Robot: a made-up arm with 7 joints.
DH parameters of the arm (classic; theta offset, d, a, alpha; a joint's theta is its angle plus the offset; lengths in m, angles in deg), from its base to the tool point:
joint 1: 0 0.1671 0 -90
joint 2: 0 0 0 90
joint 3: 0 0.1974 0.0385 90
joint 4: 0 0 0.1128 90
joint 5: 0 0.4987 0 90
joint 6: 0 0 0.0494 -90
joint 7: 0 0.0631 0 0
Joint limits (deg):
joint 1: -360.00..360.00
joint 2: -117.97..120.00
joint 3: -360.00..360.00
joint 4: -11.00..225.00
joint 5: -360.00..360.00
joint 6: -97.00..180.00
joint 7: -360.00..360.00
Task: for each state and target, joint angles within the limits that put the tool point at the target. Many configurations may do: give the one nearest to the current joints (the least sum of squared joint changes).
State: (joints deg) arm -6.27 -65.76 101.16 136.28 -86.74 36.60 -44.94
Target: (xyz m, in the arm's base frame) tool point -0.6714 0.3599 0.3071
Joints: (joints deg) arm 2.33 -69.16 104.38 131.11 -86.86 35.70 -44.94
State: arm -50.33 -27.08 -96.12 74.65 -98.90 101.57 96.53
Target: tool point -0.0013 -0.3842 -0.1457
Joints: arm -4.31 -61.13 -116.53 36.06 -97.38 89.29 96.53
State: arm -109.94 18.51 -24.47 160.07 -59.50 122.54 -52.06
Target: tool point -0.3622 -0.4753 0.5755
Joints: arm -112.29 37.97 -22.09 148.47 -59.33 114.21 -52.06
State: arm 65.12 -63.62 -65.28 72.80 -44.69 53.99 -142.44
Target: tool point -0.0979 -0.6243 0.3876
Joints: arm 13.15 -82.42 -70.26 87.62 -44.57 60.64 -142.44
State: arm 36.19 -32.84 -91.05 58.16 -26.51 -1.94 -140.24
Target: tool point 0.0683 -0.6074 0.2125
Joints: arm 14.97 -31.02 -97.55 62.43 -26.45 -7.25 -140.24
